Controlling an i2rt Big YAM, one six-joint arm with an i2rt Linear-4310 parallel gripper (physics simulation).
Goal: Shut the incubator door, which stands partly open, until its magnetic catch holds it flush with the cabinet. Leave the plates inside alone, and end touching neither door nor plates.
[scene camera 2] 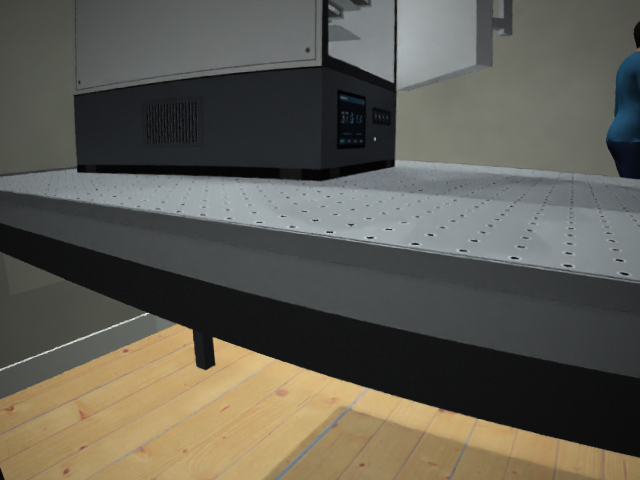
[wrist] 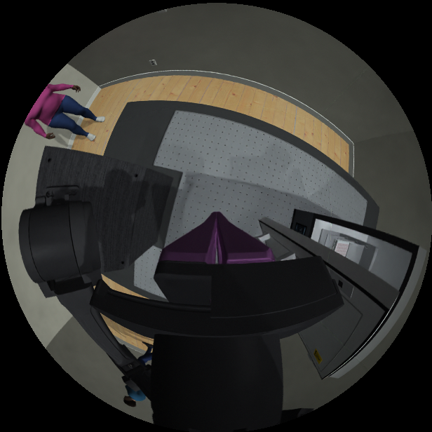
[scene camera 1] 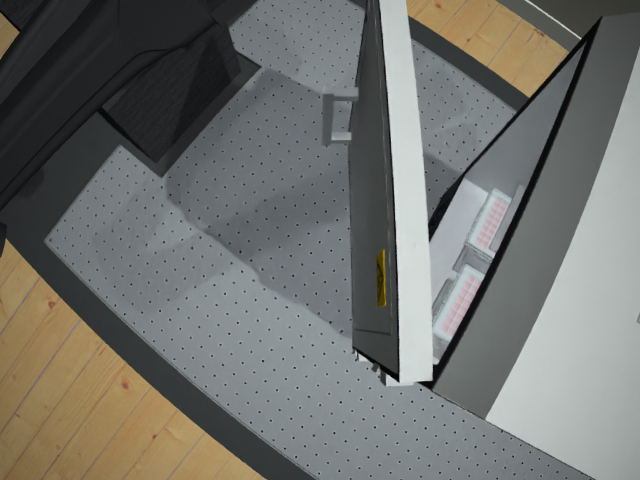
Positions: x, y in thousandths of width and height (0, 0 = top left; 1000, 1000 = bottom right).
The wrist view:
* my gripper: 501, 503
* incubator door: 765, 793
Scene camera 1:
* plate: 765, 459
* plate: 727, 599
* incubator door: 610, 547
